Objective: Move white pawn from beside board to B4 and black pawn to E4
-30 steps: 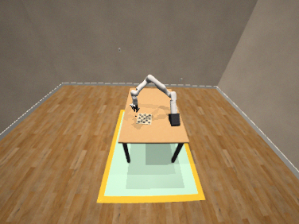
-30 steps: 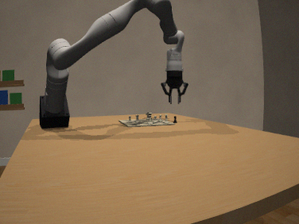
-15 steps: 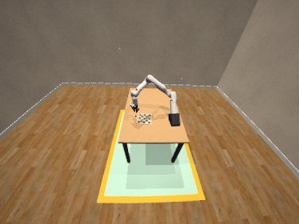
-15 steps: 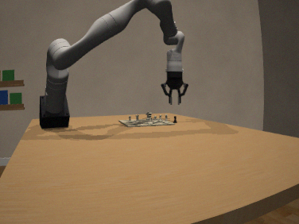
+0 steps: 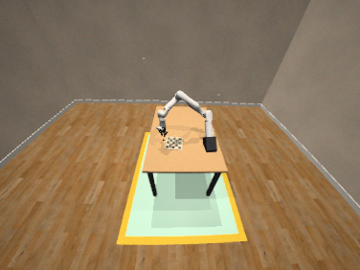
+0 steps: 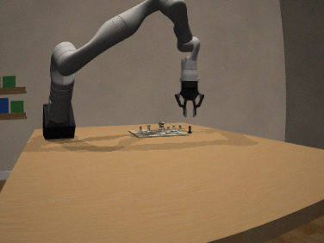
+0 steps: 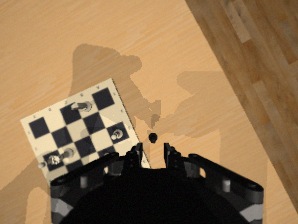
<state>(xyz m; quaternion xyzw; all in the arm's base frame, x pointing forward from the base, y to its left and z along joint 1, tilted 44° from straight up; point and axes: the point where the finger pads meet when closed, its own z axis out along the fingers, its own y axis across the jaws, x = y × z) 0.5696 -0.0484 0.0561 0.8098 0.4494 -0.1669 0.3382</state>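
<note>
Now: hand 80 mm above the black pawn. From my hand the other things lie so: chessboard 130 mm behind, 90 mm below, 60 mm to the left.
</note>
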